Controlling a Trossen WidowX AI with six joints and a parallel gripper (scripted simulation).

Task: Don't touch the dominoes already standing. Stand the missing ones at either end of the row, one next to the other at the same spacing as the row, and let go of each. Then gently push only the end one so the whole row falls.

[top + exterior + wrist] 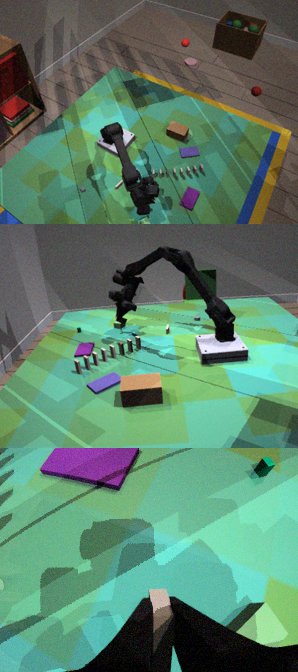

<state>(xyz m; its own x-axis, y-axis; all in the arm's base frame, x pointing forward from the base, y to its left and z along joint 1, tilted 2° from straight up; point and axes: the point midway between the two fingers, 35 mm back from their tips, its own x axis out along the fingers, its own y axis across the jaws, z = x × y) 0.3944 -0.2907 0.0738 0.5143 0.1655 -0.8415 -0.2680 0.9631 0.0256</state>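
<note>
Now: gripper tip 1 cm past the green block, 10 cm to the left of it and 6 cm above it. The rest, counted from my gripper tip: green cube (20 cm ahead, 11 cm to the right, 6 cm below); purple slab (7 cm ahead, 41 cm to the left, 7 cm below); small grey cube (40 cm behind, 5 cm to the right, 7 cm below).
</note>
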